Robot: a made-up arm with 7 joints.
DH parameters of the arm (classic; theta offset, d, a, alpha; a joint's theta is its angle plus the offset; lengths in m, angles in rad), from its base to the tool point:
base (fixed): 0 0.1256 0 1.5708
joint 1: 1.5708 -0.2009 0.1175 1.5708
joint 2: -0.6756 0 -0.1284 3.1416
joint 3: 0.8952 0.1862 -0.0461 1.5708
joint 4: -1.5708 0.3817 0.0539 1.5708
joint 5: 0 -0.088 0.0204 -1.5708
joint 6: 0 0.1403 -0.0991 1.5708
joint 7: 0 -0.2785 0.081 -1.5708
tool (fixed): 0 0.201 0 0
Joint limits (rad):
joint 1: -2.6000..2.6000
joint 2: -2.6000..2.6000
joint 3: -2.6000..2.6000
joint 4: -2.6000..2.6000
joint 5: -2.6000..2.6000
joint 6: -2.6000..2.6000
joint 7: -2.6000..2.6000
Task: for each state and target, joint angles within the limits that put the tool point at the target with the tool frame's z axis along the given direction. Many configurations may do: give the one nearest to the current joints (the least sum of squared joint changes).
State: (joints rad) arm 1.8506 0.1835 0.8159 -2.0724 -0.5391 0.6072 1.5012
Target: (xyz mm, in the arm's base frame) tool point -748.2 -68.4 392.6 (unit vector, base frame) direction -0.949 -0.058 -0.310
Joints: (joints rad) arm 1.1147 0.6488 0.4100 -1.4601 -0.8701 0.7971 1.2531
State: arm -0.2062 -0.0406 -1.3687 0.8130 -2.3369 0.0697 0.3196
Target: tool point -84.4 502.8 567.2 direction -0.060 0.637 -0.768
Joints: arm -0.5357 -0.7767 -0.8203 1.0297 -2.3189 0.3649 -0.0575
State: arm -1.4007 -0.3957 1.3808 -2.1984 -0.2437 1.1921 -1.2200
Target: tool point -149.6 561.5 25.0 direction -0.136 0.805 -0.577
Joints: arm -1.9716 -0.6899 1.3104 -2.2714 0.2965 1.3619 -0.8295
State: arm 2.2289 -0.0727 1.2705 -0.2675 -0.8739 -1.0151 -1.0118
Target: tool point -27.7 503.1 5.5 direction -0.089 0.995 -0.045
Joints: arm 2.5762 -0.6017 1.8447 -0.6296 -1.3480 -2.1809 -0.8804
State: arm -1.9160 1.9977 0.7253 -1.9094 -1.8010 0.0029 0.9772
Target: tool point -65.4 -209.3 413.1 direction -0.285 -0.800 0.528
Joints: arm -1.9252 2.0478 1.3282 -2.5131 -1.8170 -0.9028 0.6804
